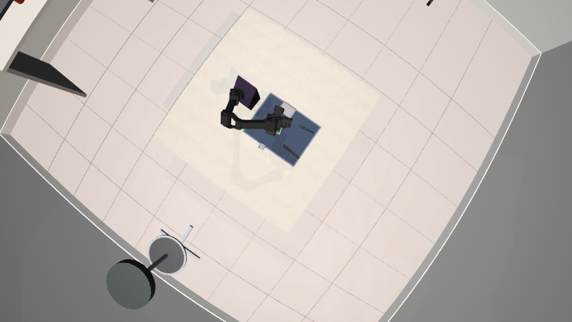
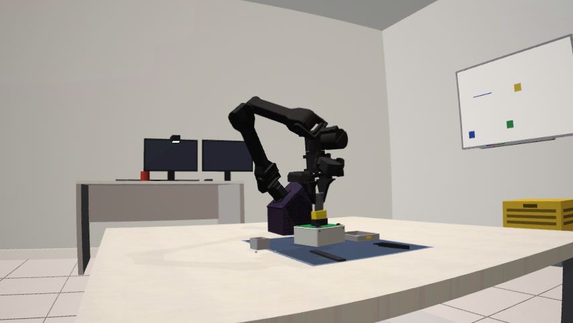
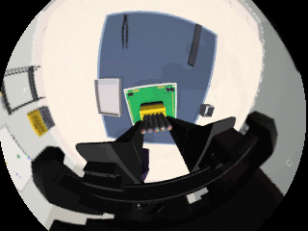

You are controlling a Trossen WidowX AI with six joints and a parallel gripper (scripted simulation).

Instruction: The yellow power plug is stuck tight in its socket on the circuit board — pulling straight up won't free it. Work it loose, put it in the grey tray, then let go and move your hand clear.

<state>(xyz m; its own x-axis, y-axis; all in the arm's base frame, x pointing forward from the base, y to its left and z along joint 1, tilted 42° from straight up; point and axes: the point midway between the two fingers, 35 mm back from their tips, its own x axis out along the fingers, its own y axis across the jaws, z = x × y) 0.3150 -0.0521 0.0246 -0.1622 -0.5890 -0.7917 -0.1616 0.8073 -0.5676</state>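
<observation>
Now: the yellow power plug 30 mm below my gripper tip. Round my gripper tip: grey tray 10 mm ahead, 140 mm to the left, 120 mm below; blue mat 50 mm ahead, 120 mm below.
</observation>
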